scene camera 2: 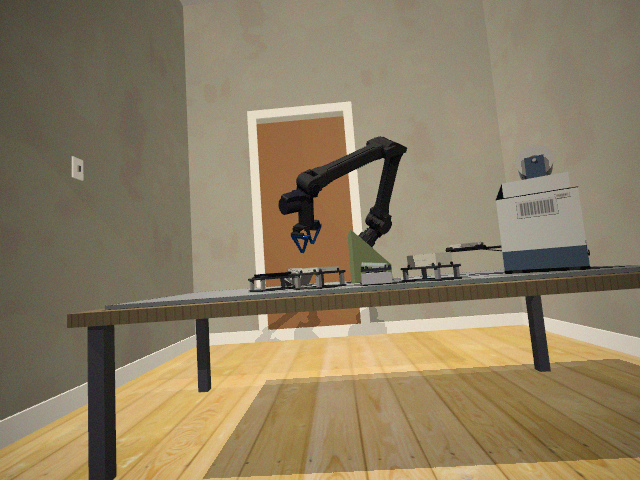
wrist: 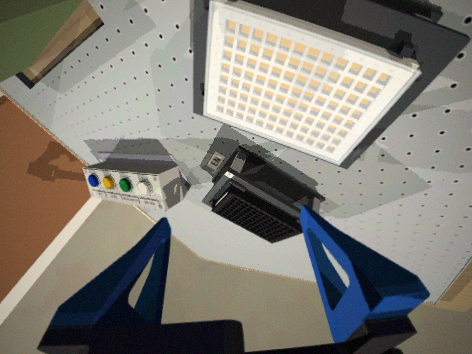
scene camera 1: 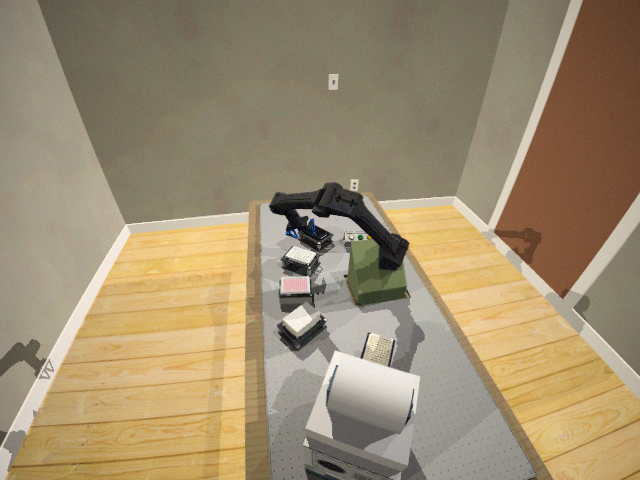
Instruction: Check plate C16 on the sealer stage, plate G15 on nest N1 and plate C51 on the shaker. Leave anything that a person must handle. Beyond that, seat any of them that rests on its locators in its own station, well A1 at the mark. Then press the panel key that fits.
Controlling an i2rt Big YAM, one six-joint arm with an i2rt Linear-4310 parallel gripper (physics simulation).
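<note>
A white plate with orange-tinted wells [scene camera 1: 300,255] [scene camera 2: 312,269] [wrist: 300,85] lies on nest N1 [wrist: 430,55]; I cannot tell whether it rests on its locators, and its A1 mark is out of view. A pink plate [scene camera 1: 295,284] lies on a grey block-shaped station [scene camera 1: 296,299], apparently the shaker. A cream plate [scene camera 1: 378,348] is at the stage in front of the white sealer [scene camera 1: 364,408]. Their codes are not readable. My gripper [scene camera 1: 302,230] [scene camera 2: 308,247] [wrist: 234,217] is open and empty, above the table beyond nest N1, near the black plate.
A black plate [scene camera 1: 316,234] [wrist: 257,215] sits on another nest. A whitish block-like piece [scene camera 1: 301,320] [scene camera 2: 429,259] is on a further nest. The panel [scene camera 1: 356,237] [wrist: 125,184] has blue, yellow, green and white keys. The green base [scene camera 1: 374,281] carries the arm.
</note>
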